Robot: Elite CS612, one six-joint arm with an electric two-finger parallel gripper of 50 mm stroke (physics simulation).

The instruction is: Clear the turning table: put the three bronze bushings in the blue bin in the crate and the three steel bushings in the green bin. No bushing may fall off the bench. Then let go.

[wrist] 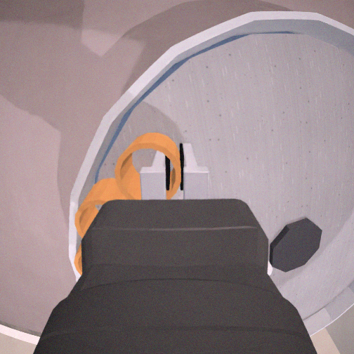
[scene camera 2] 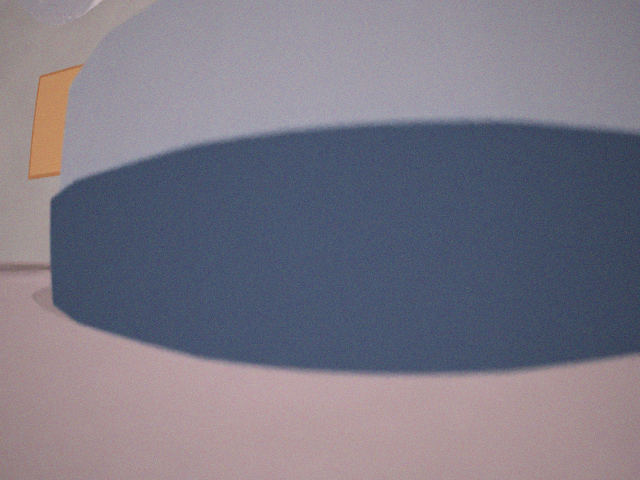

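The round, pale grey turning table [wrist: 275, 100] with a raised light rim fills much of the wrist view. A bronze bushing [wrist: 152, 141], seen as an orange ring, is on it near the left rim. My gripper [wrist: 174, 157] is shut on the right wall of this bushing, one finger inside the ring and the other outside. A second bronze bushing [wrist: 111, 186] is close beside it to the lower left. A third orange piece [wrist: 78, 261] shows farther down by the rim, mostly hidden by the gripper body. Steel bushings, the crate and the bins cannot be made out.
A dark octagonal piece [wrist: 296, 245] is on the table's right part. The raised rim runs close to the left of the bushings. In the scene view a large blurred blue curved body [scene camera 2: 336, 248] blocks most of the picture; an orange panel [scene camera 2: 49, 124] shows behind it.
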